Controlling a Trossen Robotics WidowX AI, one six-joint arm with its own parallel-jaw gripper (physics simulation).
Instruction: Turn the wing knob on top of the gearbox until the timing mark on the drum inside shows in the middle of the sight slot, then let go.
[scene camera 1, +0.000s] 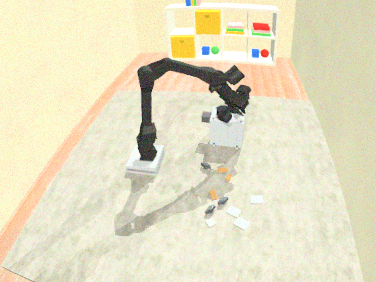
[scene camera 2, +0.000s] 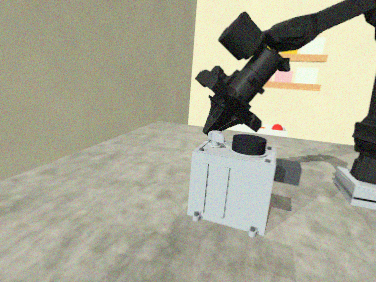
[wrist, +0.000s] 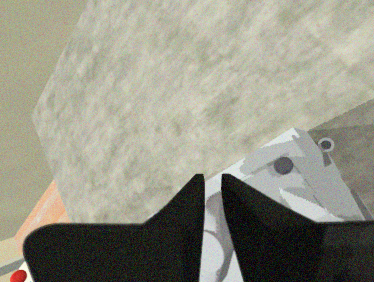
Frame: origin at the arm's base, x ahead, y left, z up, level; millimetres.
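Where they show: gripper, fingertip midpoint: (scene camera 1: 243, 114) (scene camera 2: 205, 134) (wrist: 212, 181); arm's base, link origin: (scene camera 1: 148, 155) (scene camera 2: 368, 179).
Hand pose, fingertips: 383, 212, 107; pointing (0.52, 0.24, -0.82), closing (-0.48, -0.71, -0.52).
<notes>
Each offset is from my fingertips to the centre of the thing, as dx, dy, dz. "spot": to the spot under its first point.
A light grey gearbox @[-94, +17, -69] (scene camera 1: 226, 134) (scene camera 2: 243, 190) (wrist: 306, 208) stands on the mat. A small pale wing knob @[-26, +15, -23] (scene camera 2: 216, 139) (wrist: 213, 252) sits on its top near one corner, beside a black round cap @[spot: -96, +49, +5] (scene camera 2: 249, 144). My gripper (scene camera 2: 209, 130) (wrist: 212, 181) (scene camera 1: 239, 111) comes down at a slant onto the knob, its fingers nearly together with the knob's wing between them. Two narrow vertical slots @[spot: -29, +76, -85] (scene camera 2: 206, 187) show on the box's front face.
A dark grey block @[spot: -168, -2, -32] (scene camera 1: 206, 117) (scene camera 2: 287, 172) sticks out of the gearbox's side. Small orange @[-68, -200, -152] (scene camera 1: 221, 169), dark @[-139, -197, -141] (scene camera 1: 205, 165) and white @[+88, -335, -154] (scene camera 1: 257, 199) pieces lie scattered on the mat in front. The arm's base (scene camera 1: 145, 165) stands to the left. A white shelf unit (scene camera 1: 221, 5) stands at the back wall.
</notes>
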